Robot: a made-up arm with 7 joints. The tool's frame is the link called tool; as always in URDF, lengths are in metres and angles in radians.
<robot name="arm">
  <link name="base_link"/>
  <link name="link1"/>
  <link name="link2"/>
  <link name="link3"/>
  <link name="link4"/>
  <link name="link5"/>
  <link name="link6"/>
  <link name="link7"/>
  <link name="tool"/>
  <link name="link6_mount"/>
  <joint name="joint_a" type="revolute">
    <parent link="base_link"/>
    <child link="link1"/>
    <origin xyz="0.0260 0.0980 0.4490" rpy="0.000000 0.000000 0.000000"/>
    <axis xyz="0 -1 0"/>
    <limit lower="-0.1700" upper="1.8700" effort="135" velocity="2.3"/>
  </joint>
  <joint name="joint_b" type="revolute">
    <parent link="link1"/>
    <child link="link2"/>
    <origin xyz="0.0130 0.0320 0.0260" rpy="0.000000 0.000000 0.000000"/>
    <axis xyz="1 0 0"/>
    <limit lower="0.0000" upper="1.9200" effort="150" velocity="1.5"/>
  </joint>
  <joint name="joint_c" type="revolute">
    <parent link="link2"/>
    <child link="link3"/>
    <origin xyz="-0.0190 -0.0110 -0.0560" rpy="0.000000 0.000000 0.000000"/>
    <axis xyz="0 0 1"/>
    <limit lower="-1.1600" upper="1.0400" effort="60" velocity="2.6"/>
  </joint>
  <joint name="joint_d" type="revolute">
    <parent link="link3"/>
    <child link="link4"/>
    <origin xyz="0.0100 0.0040 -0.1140" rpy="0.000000 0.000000 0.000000"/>
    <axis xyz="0 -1 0"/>
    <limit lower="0.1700" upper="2.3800" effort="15" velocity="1.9"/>
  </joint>
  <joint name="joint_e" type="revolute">
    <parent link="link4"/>
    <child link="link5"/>
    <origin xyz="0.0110 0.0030 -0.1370" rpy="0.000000 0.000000 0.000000"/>
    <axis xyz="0 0 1"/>
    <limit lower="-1.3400" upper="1.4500" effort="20" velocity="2.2"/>
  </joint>
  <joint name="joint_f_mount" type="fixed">
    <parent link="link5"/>
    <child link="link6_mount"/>
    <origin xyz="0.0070 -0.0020 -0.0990" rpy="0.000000 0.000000 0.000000"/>
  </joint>
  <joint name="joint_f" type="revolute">
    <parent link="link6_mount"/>
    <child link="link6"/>
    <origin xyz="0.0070 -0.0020 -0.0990" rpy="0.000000 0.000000 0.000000"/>
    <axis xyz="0 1 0"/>
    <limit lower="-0.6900" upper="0.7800" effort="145" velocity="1.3"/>
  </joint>
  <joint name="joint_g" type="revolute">
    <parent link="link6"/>
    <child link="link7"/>
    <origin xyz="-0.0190 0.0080 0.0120" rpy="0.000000 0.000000 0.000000"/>
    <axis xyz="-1 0 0"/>
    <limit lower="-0.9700" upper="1.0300" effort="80" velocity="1"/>
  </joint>
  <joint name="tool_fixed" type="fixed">
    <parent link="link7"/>
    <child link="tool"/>
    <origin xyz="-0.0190 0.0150 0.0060" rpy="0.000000 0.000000 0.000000"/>
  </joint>
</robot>
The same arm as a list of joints. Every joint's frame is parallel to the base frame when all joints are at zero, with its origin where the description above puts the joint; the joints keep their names.
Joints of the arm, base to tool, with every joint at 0 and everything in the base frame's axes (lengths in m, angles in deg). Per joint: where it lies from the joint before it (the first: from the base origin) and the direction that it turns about. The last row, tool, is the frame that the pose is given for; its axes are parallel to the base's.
joint_a: axis 0 -1 0 xyz 0.026 0.098 0.449
joint_b: axis 1 0 0 xyz 0.013 0.032 0.026
joint_c: axis 0 0 1 xyz -0.019 -0.011 -0.056
joint_d: axis 0 -1 0 xyz 0.01 0.004 -0.114
joint_e: axis 0 0 1 xyz 0.011 0.003 -0.137
joint_f: axis 0 1 0 xyz 0.014 -0.004 -0.198
joint_g: axis -1 0 0 xyz -0.019 0.008 0.012
tool: xyz -0.019 0.015 0.006
Joint limits (deg, base to tool): -9.74..107.14 0..110.01 -66.46..59.59 9.74..136.36 -76.78..83.08 -39.53..44.69 -55.58..59.01

